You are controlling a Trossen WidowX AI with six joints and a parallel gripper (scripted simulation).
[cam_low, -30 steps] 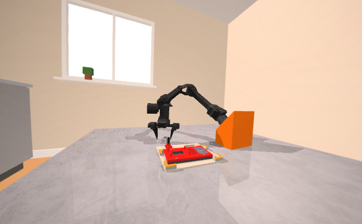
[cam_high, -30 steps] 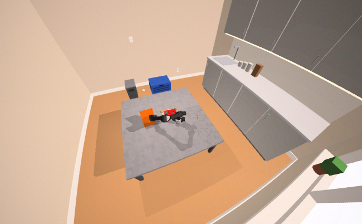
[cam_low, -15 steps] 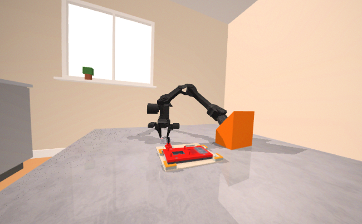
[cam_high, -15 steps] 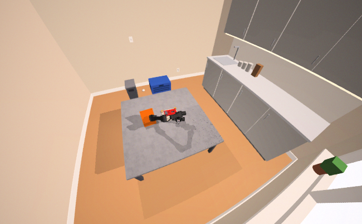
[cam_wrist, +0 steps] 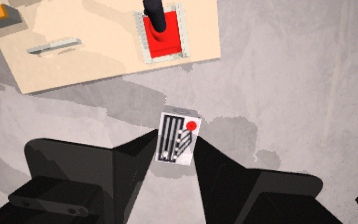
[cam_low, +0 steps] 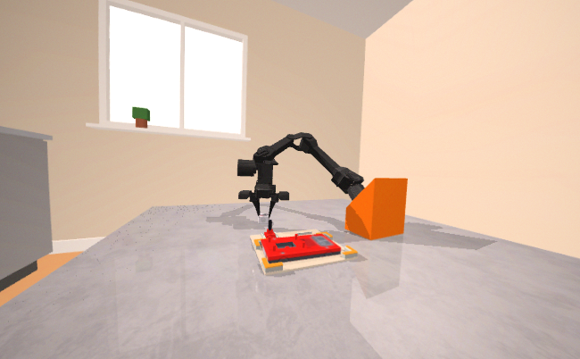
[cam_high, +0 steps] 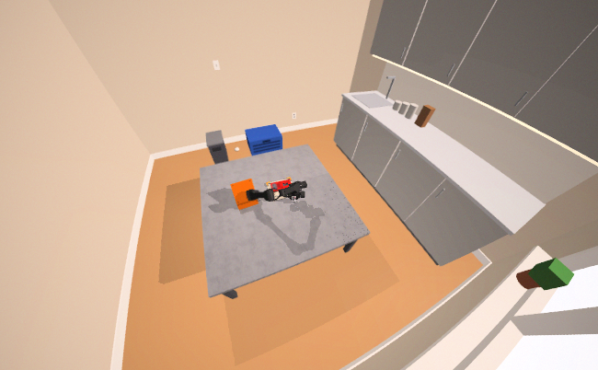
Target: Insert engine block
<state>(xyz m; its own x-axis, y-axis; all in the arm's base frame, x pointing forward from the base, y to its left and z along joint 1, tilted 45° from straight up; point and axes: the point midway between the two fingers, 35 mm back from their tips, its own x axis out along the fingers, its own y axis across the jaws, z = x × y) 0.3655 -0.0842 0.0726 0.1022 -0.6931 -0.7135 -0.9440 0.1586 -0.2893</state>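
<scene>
My gripper tip is now 10 cm to the right of the black upright piece and 1 cm above it. Round my gripper tip: engine block (1 cm below).
</scene>
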